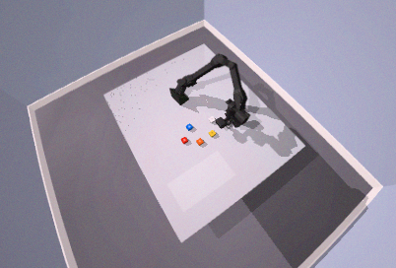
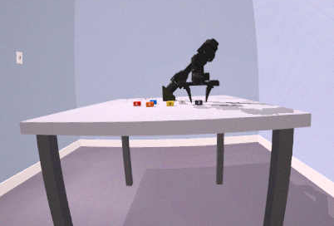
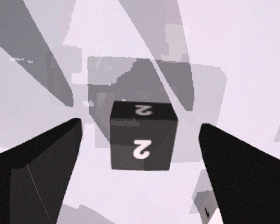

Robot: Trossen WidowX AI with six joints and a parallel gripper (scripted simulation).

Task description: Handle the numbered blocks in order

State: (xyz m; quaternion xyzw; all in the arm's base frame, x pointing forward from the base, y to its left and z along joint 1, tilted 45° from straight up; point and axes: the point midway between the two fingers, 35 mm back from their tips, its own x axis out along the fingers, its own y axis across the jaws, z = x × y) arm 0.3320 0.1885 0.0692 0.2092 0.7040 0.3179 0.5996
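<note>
The black block lies right at my gripper tip. The rest, counted from my gripper tip: white block (80 mm to the right, 70 mm behind); yellow block (130 mm to the right, 10 mm ahead); orange block (220 mm to the right, 20 mm ahead).
</note>
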